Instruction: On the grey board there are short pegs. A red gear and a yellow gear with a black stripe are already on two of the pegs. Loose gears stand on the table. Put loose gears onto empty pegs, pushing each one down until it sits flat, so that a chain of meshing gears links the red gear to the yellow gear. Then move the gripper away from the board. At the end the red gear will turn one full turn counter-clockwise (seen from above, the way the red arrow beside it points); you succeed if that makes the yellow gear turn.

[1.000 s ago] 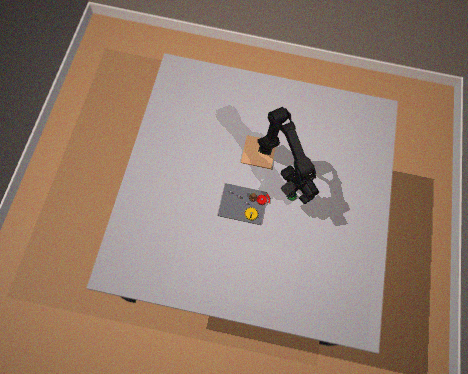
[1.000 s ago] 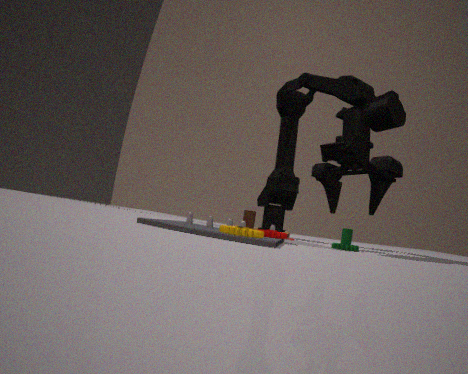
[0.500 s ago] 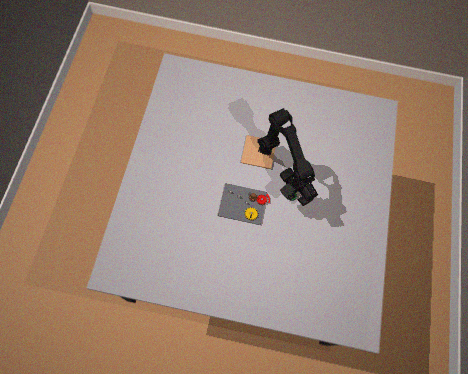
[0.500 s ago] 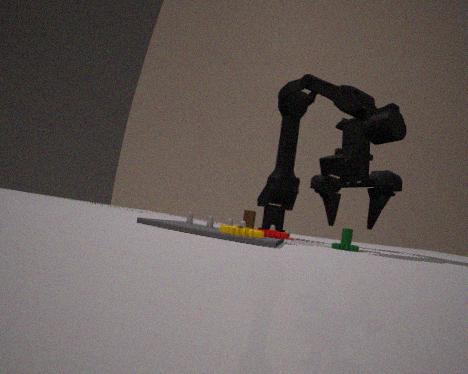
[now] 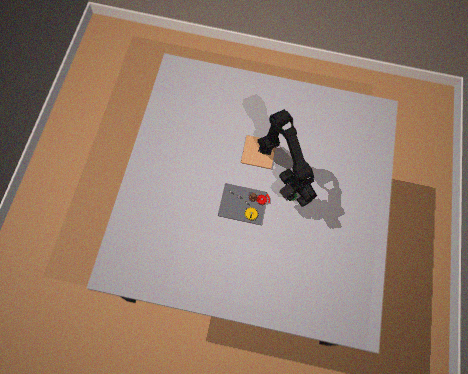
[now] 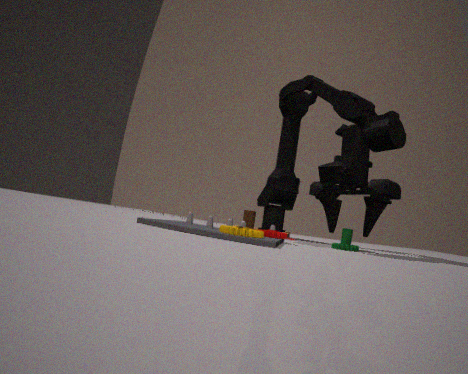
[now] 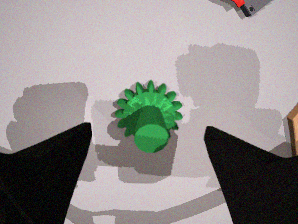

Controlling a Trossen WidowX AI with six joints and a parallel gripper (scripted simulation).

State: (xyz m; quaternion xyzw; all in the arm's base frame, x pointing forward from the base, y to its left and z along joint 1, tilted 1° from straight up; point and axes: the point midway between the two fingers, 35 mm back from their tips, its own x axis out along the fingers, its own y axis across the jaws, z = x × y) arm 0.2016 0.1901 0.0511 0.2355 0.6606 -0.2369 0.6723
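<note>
Right now my gripper tip is 1 cm above the green gear. The rest, counted from my gripper tip: yellow gear: 16 cm to the right, 15 cm ahead, 1 cm below; brown gear: 18 cm to the right, 7 cm ahead; red gear: 13 cm to the right, 7 cm ahead, 1 cm below.
</note>
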